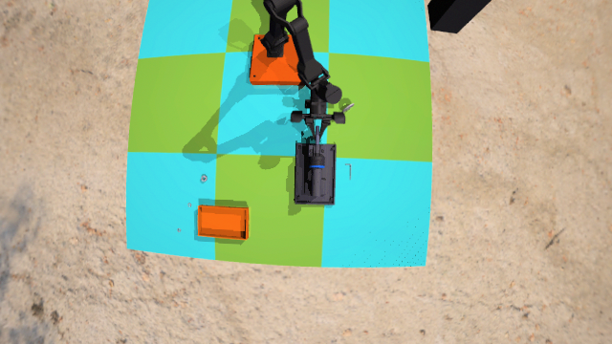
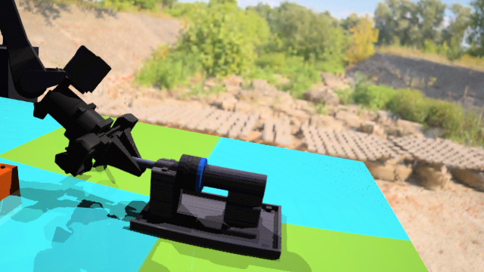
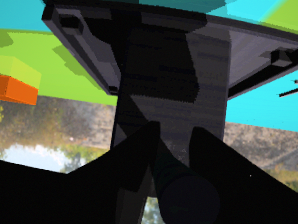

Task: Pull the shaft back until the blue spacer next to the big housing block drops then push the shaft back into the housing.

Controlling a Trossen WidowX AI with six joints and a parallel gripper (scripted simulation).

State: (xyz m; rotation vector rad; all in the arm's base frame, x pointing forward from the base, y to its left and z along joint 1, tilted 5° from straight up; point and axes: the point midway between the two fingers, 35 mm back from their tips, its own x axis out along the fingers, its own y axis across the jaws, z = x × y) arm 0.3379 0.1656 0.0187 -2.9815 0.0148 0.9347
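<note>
The shaft lies 6 cm ahead of my gripper tip and 2 cm above it. The rest, counted from my gripper tip: blue spacer (10 cm ahead, 2 cm above); then black spacer (8 cm ahead, 2 cm above); then nut (15 cm ahead, 44 cm to the right, 6 cm below).
</note>
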